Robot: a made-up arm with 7 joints. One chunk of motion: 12 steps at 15 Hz.
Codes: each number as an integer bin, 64 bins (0 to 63) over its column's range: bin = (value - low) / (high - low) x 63, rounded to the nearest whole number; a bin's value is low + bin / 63 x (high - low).
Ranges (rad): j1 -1.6..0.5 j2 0..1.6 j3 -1.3..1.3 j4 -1.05..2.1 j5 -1.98..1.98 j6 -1.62..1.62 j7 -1.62..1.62
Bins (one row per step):
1: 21 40 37 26 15 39 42
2: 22 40 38 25 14 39 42
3: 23 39 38 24 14 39 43
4: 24 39 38 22 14 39 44
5: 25 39 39 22 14 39 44
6: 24 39 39 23 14 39 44
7: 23 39 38 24 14 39 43
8: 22 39 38 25 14 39 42
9: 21 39 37 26 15 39 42
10: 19 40 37 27 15 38 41
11: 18 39 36 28 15 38 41
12: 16 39 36 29 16 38 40
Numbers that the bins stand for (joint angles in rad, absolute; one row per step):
1: -0.9000 1.0159 0.2270 0.2500 -1.0371 0.3857 0.5400
2: -0.8667 1.0159 0.2683 0.2000 -1.1000 0.3857 0.5400
3: -0.8333 0.9905 0.2683 0.1500 -1.1000 0.3857 0.5914
4: -0.8000 0.9905 0.2683 0.0500 -1.1000 0.3857 0.6429
5: -0.7667 0.9905 0.3095 0.0500 -1.1000 0.3857 0.6429
6: -0.8000 0.9905 0.3095 0.1000 -1.1000 0.3857 0.6429
7: -0.8333 0.9905 0.2683 0.1500 -1.1000 0.3857 0.5914
8: -0.8667 0.9905 0.2683 0.2000 -1.1000 0.3857 0.5400
9: -0.9000 0.9905 0.2270 0.2500 -1.0371 0.3857 0.5400
10: -0.9667 1.0159 0.2270 0.3000 -1.0371 0.3343 0.4886
11: -1.0000 0.9905 0.1857 0.3500 -1.0371 0.3343 0.4886
12: -1.0667 0.9905 0.1857 0.4000 -0.9743 0.3343 0.4371

